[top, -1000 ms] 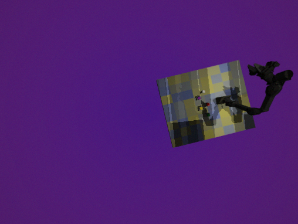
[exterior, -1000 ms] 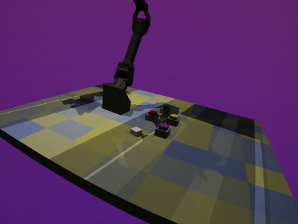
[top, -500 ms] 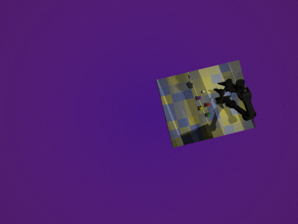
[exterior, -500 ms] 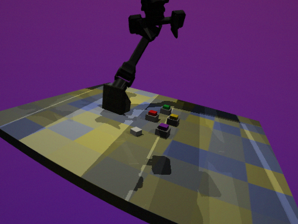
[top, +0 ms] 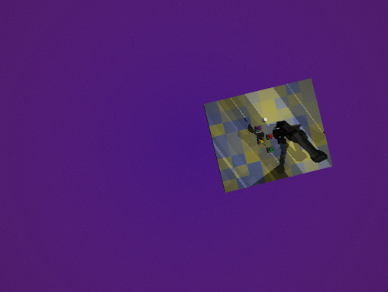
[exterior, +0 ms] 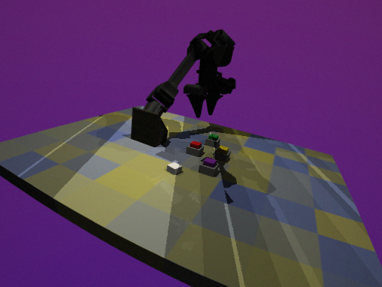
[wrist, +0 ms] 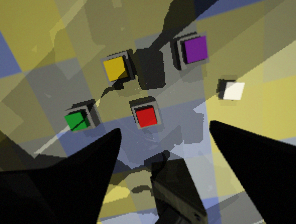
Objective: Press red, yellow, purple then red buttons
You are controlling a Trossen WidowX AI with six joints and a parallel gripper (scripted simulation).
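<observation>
Right now my gripper tip is 2 cm past the red button, 2 cm to the right of it and 11 cm above it. From my gripper tip the other things lie so: green button 15 cm to the left, 11 cm below; yellow button 7 cm ahead, 5 cm to the left, 11 cm below; purple button 7 cm ahead, 8 cm to the right, 11 cm below.
</observation>
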